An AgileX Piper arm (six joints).
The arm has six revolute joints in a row. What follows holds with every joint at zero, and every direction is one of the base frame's. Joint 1 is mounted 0.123 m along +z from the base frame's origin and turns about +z. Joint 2 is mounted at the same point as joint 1 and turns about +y. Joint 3 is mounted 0.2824 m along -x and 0.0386 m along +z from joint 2 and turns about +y. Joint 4 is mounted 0.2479 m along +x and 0.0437 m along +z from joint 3 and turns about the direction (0.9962, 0, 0.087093). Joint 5 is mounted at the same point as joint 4 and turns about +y. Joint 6 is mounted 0.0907 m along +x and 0.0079 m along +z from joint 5 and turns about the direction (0.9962, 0, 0.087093). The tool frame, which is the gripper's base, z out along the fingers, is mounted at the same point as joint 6; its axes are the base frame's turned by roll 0, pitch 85.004 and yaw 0 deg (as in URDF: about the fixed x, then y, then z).
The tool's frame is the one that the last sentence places.
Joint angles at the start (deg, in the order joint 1, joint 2, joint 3, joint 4, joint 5, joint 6): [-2.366, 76.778, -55.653, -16.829, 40.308, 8.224]
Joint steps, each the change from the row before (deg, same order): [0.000, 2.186, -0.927, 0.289, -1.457, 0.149]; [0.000, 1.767, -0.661, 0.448, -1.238, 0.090]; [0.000, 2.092, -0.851, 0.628, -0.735, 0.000]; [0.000, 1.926, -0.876, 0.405, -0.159, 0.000]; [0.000, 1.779, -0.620, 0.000, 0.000, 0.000]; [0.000, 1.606, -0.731, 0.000, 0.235, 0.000]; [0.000, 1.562, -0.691, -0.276, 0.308, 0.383]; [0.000, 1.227, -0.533, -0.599, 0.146, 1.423]
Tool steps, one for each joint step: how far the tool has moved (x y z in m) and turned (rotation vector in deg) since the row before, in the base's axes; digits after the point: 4 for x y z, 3 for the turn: [0.0100, 0.0004, -0.0046, 0.474, -0.184, 0.197]; [0.0079, 0.0005, -0.0044, 0.580, -0.122, 0.120]; [0.0084, 0.0005, -0.0059, 0.680, 0.506, -0.017]; [0.0072, 0.0001, -0.0056, 0.431, 0.880, -0.101]; [0.0059, -0.0002, -0.0064, 0.048, 1.158, 0.000]; [0.0053, -0.0003, -0.0053, 0.022, 1.102, -0.056]; [0.0049, -0.0006, -0.0054, -0.047, 1.111, -0.291]; [0.0039, -0.0008, -0.0042, 0.156, 0.596, -1.012]
